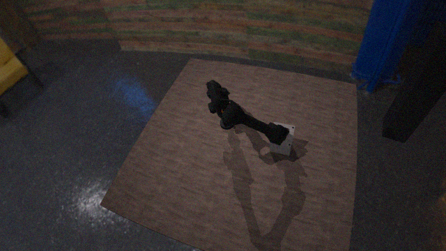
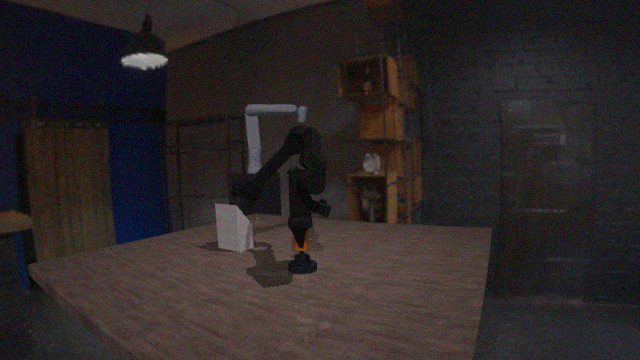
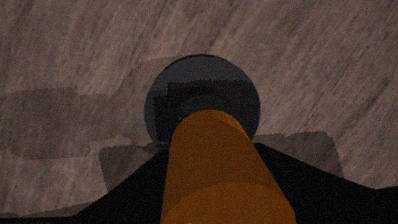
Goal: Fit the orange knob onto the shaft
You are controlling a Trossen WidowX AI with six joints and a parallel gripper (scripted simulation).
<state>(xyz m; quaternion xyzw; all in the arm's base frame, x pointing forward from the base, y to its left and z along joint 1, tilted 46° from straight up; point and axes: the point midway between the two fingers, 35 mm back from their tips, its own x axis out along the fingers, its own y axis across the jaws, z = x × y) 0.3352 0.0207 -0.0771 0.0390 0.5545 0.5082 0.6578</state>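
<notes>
Right now the orange knob is 2 cm above my gripper tip. From my gripper tip the other things lie so: dark round pedestal: 4 cm below.
</notes>
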